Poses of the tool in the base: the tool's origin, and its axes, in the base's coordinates. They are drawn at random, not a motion.
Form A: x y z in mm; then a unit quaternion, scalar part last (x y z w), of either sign.
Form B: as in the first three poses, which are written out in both.
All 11 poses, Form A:
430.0 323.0 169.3 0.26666 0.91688 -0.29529 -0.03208
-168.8 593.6 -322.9 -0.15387 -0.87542 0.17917 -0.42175
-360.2 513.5 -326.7 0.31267 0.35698 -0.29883 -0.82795
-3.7 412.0 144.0 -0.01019 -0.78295 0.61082 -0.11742
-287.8 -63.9 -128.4 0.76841 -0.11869 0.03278 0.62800
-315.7 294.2 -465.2 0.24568 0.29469 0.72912 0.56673
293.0 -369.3 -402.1 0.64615 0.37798 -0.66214 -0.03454
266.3 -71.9 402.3 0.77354 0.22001 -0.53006 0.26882
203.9 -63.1 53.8 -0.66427 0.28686 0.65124 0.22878
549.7 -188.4 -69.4 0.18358 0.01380 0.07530 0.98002
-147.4 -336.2 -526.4 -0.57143 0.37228 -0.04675 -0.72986
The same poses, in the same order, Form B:
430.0 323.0 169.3 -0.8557 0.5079 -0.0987 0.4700 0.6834 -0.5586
-168.8 593.6 -322.9 -0.5969 0.1183 -0.7935 0.4205 0.8884 -0.1839
-360.2 513.5 -326.7 0.5665 0.7181 0.4043 -0.2716 0.6259 -0.7311
-3.7 412.0 144.0 -0.9722 -0.1275 -0.1963 0.1594 0.2536 -0.9541
-287.8 -63.9 -128.4 0.9697 -0.1412 0.1995 -0.2236 -0.1831 0.9573
-315.7 294.2 -465.2 -0.2369 0.9712 0.0242 -0.6816 -0.1839 0.7082
293.0 -369.3 -402.1 -0.1626 0.5342 -0.8296 0.4427 -0.7119 -0.5452
266.3 -71.9 402.3 0.3413 0.0554 -0.9383 0.6254 -0.7587 0.1826
203.9 -63.1 53.8 -0.0128 -0.0831 -0.9965 -0.6791 -0.7307 0.0697
549.7 -188.4 -69.4 0.9883 0.1527 0.0006 -0.1425 0.9213 0.3619
-147.4 -336.2 -526.4 0.7184 -0.3572 0.5968 -0.4937 0.3426 0.7993

